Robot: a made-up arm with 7 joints. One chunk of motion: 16 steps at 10 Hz.
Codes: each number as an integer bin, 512 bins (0 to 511) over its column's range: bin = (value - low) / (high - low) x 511, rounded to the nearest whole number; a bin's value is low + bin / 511 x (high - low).
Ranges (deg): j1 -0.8..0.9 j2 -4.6..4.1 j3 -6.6..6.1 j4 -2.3..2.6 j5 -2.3..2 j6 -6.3..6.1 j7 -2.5..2
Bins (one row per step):
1: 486 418 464 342 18 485 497
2: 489 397 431 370 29 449 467
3: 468 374 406 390 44 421 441
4: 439 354 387 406 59 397 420
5: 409 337 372 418 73 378 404
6: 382 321 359 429 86 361 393
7: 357 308 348 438 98 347 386
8: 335 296 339 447 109 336 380
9: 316 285 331 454 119 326 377
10: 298 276 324 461 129 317 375
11: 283 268 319 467 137 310 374
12: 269 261 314 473 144 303 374
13: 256 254 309 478 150 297 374
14: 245 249 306 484 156 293 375
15: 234 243 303 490 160 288 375
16: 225 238 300 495 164 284 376
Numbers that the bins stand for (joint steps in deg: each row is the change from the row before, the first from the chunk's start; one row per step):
1: 0.817 2.517 4.932 0.979 -2.149 5.469 1.877
2: 0.827 2.159 4.112 1.248 -2.056 4.595 1.613
3: 0.757 1.768 3.490 1.440 -1.930 3.916 1.384
4: 0.660 1.427 3.018 1.593 -1.804 3.334 1.199
5: 0.561 1.138 2.645 1.708 -1.686 2.873 1.058
6: 0.471 0.865 2.322 1.814 -1.576 2.460 0.961
7: 0.388 0.644 2.049 1.900 -1.475 2.120 0.899
8: 0.314 0.440 1.825 1.986 -1.383 1.853 0.846
9: 0.251 0.252 1.626 2.053 -1.299 1.611 0.820
10: 0.191 0.099 1.452 2.121 -1.214 1.392 0.802
11: 0.141 -0.037 1.328 2.178 -1.147 1.223 0.794
12: 0.095 -0.156 1.204 2.236 -1.088 1.053 0.794
13: 0.052 -0.276 1.080 2.284 -1.038 0.907 0.794
14: 0.015 -0.361 1.005 2.341 -0.987 0.810 0.802
15: -0.022 -0.463 0.931 2.399 -0.954 0.689 0.802
16: -0.051 -0.548 0.856 2.447 -0.920 0.592 0.811

